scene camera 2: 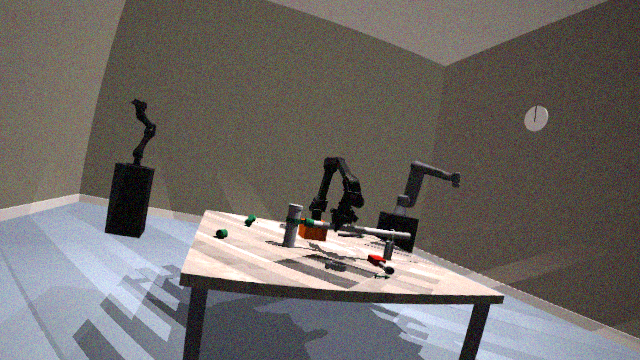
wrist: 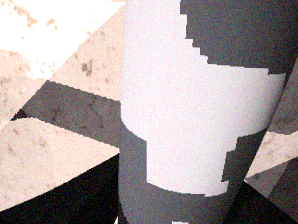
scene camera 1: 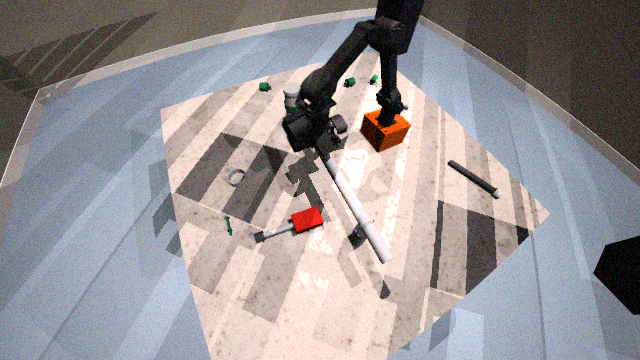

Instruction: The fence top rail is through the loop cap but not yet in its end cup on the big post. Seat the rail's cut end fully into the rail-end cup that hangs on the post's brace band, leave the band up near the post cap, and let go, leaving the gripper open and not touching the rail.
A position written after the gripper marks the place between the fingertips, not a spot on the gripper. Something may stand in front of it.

Note:
In view: the gripper (scene camera 1: 316, 145), a pale grey top rail (wrist: 198, 92) and a red-headed tool (scene camera 1: 309, 219).
The gripper is seen too in the wrist view (wrist: 170, 167). The wrist view does not show the red-headed tool: it is out of frame.

